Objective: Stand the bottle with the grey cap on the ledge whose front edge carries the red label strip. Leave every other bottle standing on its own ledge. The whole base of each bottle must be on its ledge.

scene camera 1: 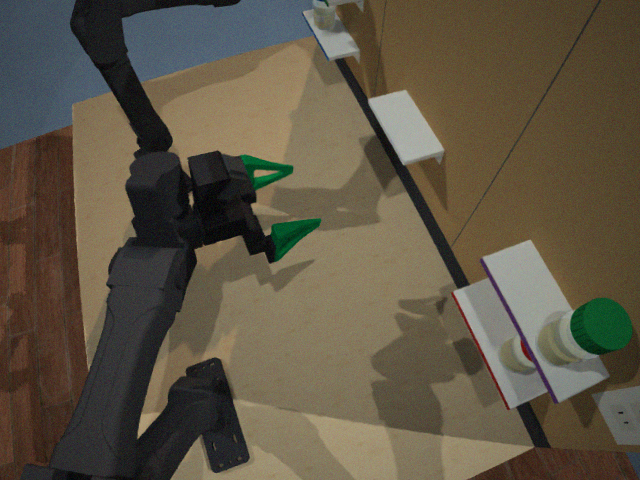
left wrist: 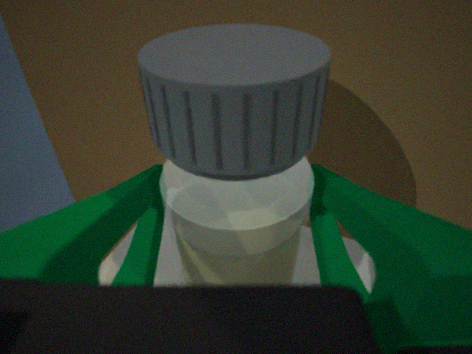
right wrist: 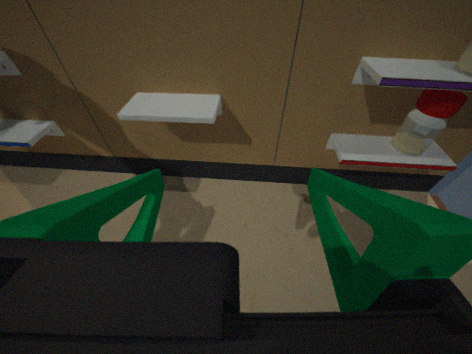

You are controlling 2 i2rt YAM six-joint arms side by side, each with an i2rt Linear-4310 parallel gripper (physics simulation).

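Frame: origin at the left arm's base, x right, y ahead, z up, level; centimetres.
Where they show: left gripper, fingertip midpoint: (left wrist: 236, 178); right gripper, fingertip midpoint: (scene camera 1: 306, 194) (right wrist: 235, 176); right arm's base, link origin: (scene camera 1: 217, 413).
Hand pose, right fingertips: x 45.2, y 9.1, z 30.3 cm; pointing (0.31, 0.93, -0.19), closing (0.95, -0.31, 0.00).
After its pixels a point has its place.
The bottle with the grey cap (left wrist: 235, 125) @(x 2.3, y 49.5, z 39.5 cm) stands upright in the left wrist view, over a white ledge (left wrist: 170, 260) @(x -1.2, y 52.9, z 30.0 cm); its base is hidden. My left gripper (left wrist: 236, 178) @(x 2.2, y 52.6, z 35.4 cm) is shut on this bottle, one green fingertip against each side below the cap. The red-strip ledge (scene camera 1: 478, 304) @(x 72.7, y 21.1, z 16.0 cm) (right wrist: 370, 149) @(x 75.1, y 20.4, z 16.0 cm) is at the lower right in scene camera 1 and at the right in the right wrist view. A red-capped bottle (scene camera 1: 511, 353) @(x 80.5, y 16.5, z 20.8 cm) (right wrist: 412, 137) @(x 79.5, y 17.8, z 19.6 cm) stands on it. My right gripper (scene camera 1: 306, 195) @(x 45.2, y 9.1, z 30.3 cm) (right wrist: 235, 176) @(x 45.2, y 9.1, z 30.3 cm) is open and empty above the table, away from the ledges.
A purple-strip ledge (scene camera 1: 516, 279) @(x 73.4, y 20.7, z 30.0 cm) (right wrist: 415, 69) @(x 74.7, y 20.6, z 30.0 cm) overhangs the red-strip ledge and bears a green-capped bottle (scene camera 1: 602, 325) @(x 81.9, y 16.7, z 40.5 cm). A plain white ledge (scene camera 1: 405, 126) @(x 42.8, y 34.7, z 23.0 cm) (right wrist: 170, 107) @(x 41.9, y 34.0, z 23.0 cm) is on the wall between. A blue-strip ledge (scene camera 1: 341, 43) @(x 11.4, y 49.4, z 16.0 cm) (right wrist: 25, 132) @(x 11.5, y 47.7, z 16.0 cm) bears a bottle (scene camera 1: 324, 18) @(x 4.9, y 49.9, z 19.3 cm).
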